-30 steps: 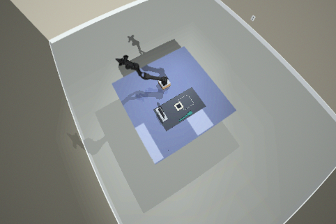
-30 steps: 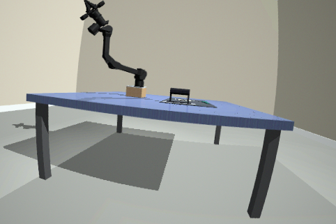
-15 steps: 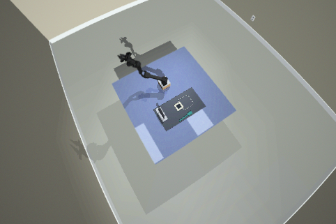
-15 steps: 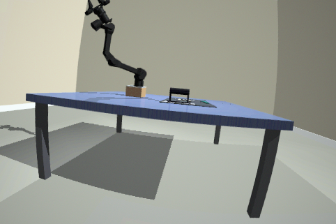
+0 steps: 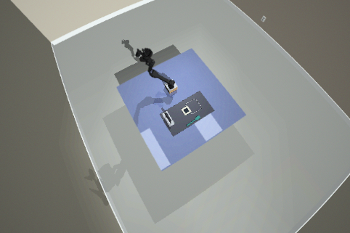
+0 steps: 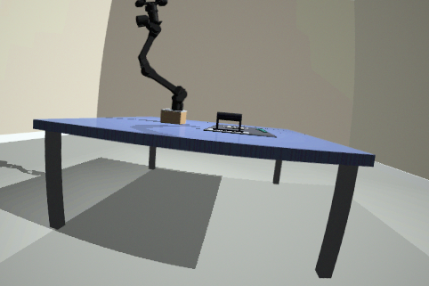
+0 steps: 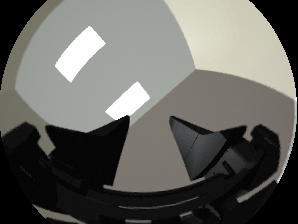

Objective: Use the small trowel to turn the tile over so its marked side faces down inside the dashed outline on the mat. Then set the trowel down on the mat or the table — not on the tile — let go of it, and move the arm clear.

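Now: the small trowel 550 mm ahead of my gripper tip, 40 mm to the right of it and 750 mm below it. Also, from my gripper tip: dark mat: 590 mm ahead, 220 mm to the left, 800 mm below; teal trowel: 720 mm ahead, 240 mm to the left, 780 mm below; white tile: 560 mm ahead, 220 mm to the left, 780 mm below.
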